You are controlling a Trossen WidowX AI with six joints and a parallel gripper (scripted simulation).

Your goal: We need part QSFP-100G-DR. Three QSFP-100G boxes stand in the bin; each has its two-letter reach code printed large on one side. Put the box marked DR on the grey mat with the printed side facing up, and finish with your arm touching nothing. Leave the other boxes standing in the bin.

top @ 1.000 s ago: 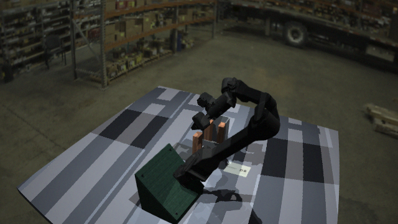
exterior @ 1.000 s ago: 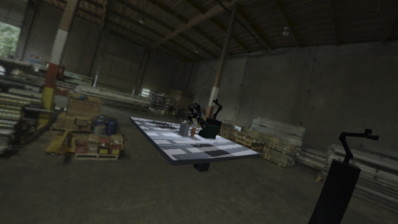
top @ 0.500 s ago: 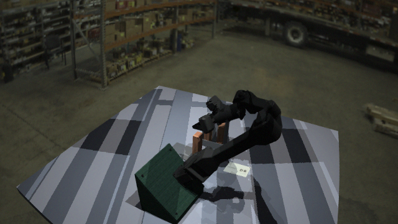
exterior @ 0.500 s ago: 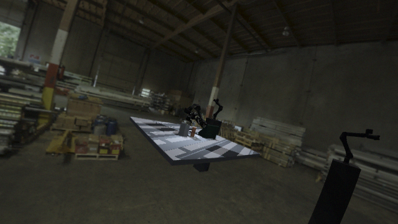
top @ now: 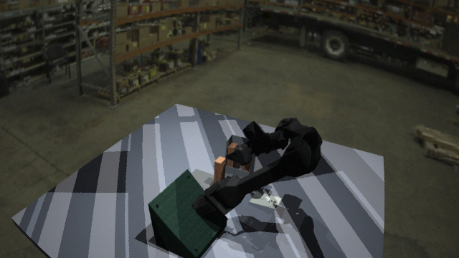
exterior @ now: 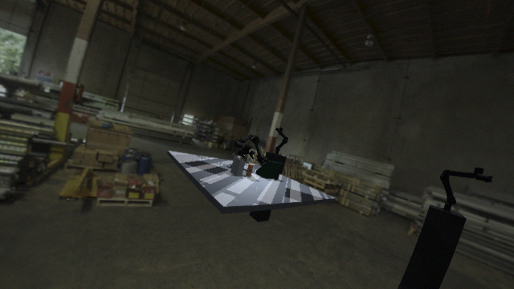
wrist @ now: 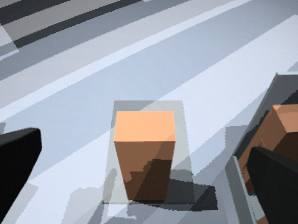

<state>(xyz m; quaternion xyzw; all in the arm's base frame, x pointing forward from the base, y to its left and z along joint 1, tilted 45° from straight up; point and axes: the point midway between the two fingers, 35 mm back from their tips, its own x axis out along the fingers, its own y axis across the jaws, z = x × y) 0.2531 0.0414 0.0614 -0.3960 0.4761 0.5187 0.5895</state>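
Now: gripper tip 10 cm to the right of the grey mat and 16 cm above it. The rest, counted from my gripper tip: white card: 15 cm to the right, 16 cm below.
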